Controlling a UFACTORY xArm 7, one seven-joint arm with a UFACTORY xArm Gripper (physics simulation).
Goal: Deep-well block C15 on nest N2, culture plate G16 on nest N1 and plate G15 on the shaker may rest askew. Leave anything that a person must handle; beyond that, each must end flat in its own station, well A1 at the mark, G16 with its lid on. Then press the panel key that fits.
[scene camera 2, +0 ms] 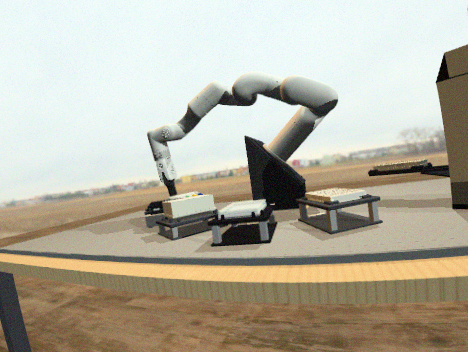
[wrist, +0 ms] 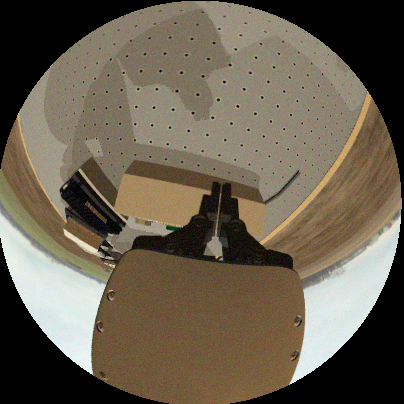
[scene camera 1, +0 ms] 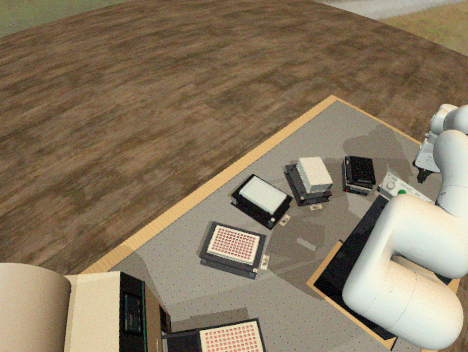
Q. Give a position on a button box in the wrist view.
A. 149,192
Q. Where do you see a cream box-like plate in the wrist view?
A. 72,229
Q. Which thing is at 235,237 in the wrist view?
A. My gripper.
